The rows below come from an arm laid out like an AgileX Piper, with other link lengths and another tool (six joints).
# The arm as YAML. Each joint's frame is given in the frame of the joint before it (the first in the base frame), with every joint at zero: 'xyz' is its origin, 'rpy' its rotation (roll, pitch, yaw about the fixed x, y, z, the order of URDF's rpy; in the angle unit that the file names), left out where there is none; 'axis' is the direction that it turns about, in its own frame. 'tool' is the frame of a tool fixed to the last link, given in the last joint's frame.
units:
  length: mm
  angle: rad
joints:
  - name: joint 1
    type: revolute
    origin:
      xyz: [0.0, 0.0, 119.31]
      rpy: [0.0, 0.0, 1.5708]
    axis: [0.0, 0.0, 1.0]
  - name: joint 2
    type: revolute
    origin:
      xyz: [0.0, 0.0, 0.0]
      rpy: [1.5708, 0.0, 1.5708]
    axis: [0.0, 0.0, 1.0]
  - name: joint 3
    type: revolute
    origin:
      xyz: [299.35, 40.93, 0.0]
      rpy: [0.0, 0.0, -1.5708]
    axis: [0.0, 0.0, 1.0]
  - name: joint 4
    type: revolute
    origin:
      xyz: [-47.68, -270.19, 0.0]
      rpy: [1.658, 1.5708, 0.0]
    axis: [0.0, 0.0, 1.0]
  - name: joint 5
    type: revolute
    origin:
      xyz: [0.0, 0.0, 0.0]
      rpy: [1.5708, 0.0, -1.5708]
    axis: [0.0, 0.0, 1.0]
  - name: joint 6
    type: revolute
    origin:
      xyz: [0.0, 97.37, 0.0]
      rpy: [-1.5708, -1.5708, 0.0]
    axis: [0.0, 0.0, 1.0]
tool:
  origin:
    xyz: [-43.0, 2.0, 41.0]
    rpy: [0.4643, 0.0, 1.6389]
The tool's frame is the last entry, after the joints.
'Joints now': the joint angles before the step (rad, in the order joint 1, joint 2, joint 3, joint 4, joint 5, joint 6). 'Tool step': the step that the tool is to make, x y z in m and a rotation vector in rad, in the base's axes. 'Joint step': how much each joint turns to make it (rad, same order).
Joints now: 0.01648, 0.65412, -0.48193, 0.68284, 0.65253, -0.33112
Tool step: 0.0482, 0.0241, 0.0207, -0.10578, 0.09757, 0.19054
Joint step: 0.10641, 0.26239, -0.20924, -0.07482, 0.08489, -0.04240
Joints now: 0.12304, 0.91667, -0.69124, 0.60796, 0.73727, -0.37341
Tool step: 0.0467, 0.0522, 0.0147, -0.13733, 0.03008, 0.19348
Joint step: 0.21994, 0.23694, -0.21341, -0.18364, 0.01046, 0.08475
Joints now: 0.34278, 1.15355, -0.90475, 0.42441, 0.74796, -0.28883
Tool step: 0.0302, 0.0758, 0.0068, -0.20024, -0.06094, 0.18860
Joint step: 0.26577, 0.21310, -0.19660, -0.31129, -0.00890, 0.16458
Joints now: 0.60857, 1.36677, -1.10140, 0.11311, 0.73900, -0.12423
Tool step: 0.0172, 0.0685, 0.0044, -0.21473, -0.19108, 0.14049
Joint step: 0.20755, 0.17102, -0.13611, -0.40833, -0.02785, 0.18543
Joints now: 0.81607, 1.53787, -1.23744, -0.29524, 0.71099, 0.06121
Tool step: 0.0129, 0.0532, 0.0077, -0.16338, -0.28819, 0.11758
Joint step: 0.12311, 0.12710, -0.06169, -0.48260, -0.06324, 0.21404
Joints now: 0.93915, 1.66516, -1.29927, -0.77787, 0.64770, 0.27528
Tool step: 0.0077, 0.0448, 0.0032, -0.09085, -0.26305, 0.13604
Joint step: 0.05265, 0.10211, -0.02178, -0.47339, -0.07812, 0.23349
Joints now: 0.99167, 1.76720, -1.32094, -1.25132, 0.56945, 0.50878
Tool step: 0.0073, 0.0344, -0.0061, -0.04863, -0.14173, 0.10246
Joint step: 0.01225, 0.09416, -0.04356, -0.30049, -0.04333, 0.15411
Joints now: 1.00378, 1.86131, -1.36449, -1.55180, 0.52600, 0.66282
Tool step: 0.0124, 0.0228, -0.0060, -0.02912, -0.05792, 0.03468
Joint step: -0.00386, 0.08542, -0.08203, -0.09248, -0.00926, 0.02071
